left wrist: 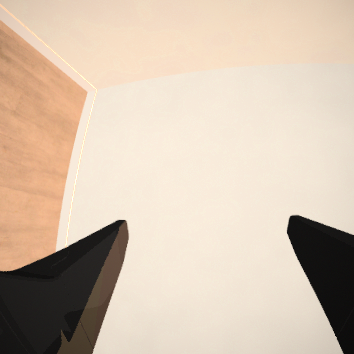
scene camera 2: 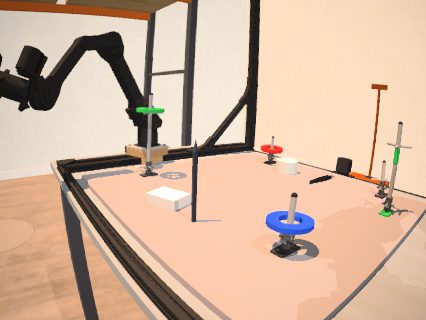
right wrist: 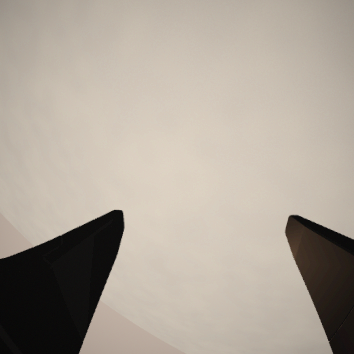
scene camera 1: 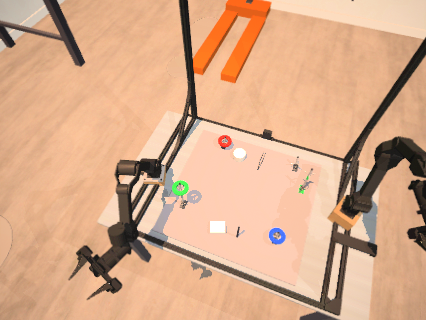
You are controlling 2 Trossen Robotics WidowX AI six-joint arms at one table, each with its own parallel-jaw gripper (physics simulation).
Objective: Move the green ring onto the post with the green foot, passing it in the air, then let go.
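Frame: origin at the left arm's base, x left, y back, z up, level; millimetres.
Where they show: left gripper, fingertip midpoint: [left wrist: 209, 227]; right gripper, fingertip midpoint: [right wrist: 206, 222] [scene camera 1: 77, 290]; left arm's base, origin of the base link: [scene camera 1: 349, 210]; right arm's base, origin of the base link: [scene camera 1: 154, 172].
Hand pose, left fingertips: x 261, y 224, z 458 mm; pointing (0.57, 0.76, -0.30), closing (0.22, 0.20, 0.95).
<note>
Each offset is from my left fingertips to the centre of the thing. "pt": to the spot under its first point.
The green ring {dy -813, dx +191, dz -368 mm} [scene camera 1: 179, 194] [scene camera 2: 158, 110] is level, high around a tall grey post {pt dy -809, dx +192, dz -431 mm} [scene camera 2: 149, 135] at the table's left side, well above the table. The post with the green foot {pt dy -442, dx -247, dz -450 mm} [scene camera 2: 393, 175] stands at the far right in scene camera 2, with a green band partway up and a thin crosspiece above; its green foot {pt dy -440, dx -243, dz -529 mm} [scene camera 1: 301, 190] [scene camera 2: 385, 213] shows in both scene views. My right gripper [scene camera 1: 79, 289] [right wrist: 206, 222] is open and empty, outside the table at lower left. My left gripper [left wrist: 209, 227] is open and empty; scene camera 1 cuts it off at the right edge.
A blue ring {dy -394, dx +36, dz -488 mm} [scene camera 1: 270, 236] [scene camera 2: 277, 227] and a red ring {dy -895, dx -193, dz -489 mm} [scene camera 1: 220, 140] [scene camera 2: 265, 149] sit around shorter posts. A white block {dy -615, dx +171, dz -525 mm} [scene camera 1: 217, 227] [scene camera 2: 167, 199], an upright dark rod {dy -525, dx +141, dz -465 mm} [scene camera 1: 238, 232] [scene camera 2: 194, 185] and a white cylinder {dy -793, dx -192, dz -518 mm} [scene camera 1: 239, 154] [scene camera 2: 287, 166] stand between. Another short post {pt dy -541, dx -335, dz -475 mm} [scene camera 2: 383, 172] is near the green-footed one.
</note>
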